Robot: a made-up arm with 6 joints.
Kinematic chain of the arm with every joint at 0, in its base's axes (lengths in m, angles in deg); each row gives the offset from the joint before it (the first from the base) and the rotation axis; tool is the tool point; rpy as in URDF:
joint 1: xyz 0 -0.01 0.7 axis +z
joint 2: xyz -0.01 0 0.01 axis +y
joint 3: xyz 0.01 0 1.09 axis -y
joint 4: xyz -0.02 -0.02 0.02 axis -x
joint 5: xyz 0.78 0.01 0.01 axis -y
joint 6: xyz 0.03 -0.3 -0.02 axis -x
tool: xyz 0 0 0.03 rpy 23.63 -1.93 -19.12
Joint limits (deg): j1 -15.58..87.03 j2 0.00..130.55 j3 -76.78..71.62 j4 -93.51..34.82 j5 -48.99..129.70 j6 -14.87..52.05
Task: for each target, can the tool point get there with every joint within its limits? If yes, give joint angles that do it. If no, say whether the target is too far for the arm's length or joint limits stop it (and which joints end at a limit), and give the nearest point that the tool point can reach.
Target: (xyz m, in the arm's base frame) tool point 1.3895 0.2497 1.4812
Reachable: yes | joints 23.01 35.62 31.99 -23.94 84.71 -5.19
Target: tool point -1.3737 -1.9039 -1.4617
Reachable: no: too far | nearest point 0.1282 -0.3757 -0.5342 | short by 2.335 m
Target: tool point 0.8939 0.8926 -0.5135
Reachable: yes | joints 58.51 119.11 54.64 -17.21 108.74 36.86
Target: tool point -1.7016 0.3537 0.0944
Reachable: no: joint limits stop it (at a limit: joint 1, joint 4, joint 5, joint 6) | nearest point 0.0043 0.2652 0.0944 | short by 1.708 m
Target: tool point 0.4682 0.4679 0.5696
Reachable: yes | joints 69.93 57.01 -47.15 -34.86 39.53 7.23
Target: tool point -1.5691 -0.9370 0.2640
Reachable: no: joint limits stop it (at a limit: joint 1, joint 2, joint 6) | nearest point -0.0601 -0.3226 0.0961 | short by 1.638 m
